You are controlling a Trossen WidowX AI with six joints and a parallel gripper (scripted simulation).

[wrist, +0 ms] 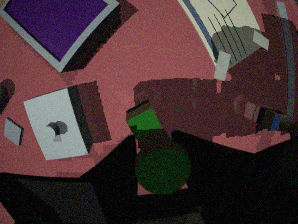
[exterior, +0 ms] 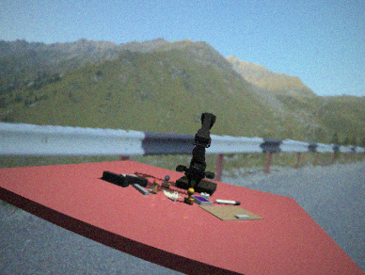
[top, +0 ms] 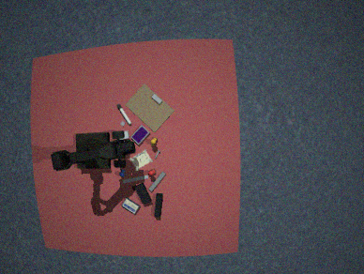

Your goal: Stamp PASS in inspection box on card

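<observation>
The purple ink pad is 110 mm ahead of my gripper tip, 60 mm to the left of it and 20 mm below it. The rest, counted from my gripper tip: green-knobbed PASS stamp right at my gripper tip; then white inspection card 90 mm ahead, 80 mm to the right, 30 mm below; then blue-knobbed stamp 20 mm behind, 140 mm to the right, 10 mm below.
</observation>
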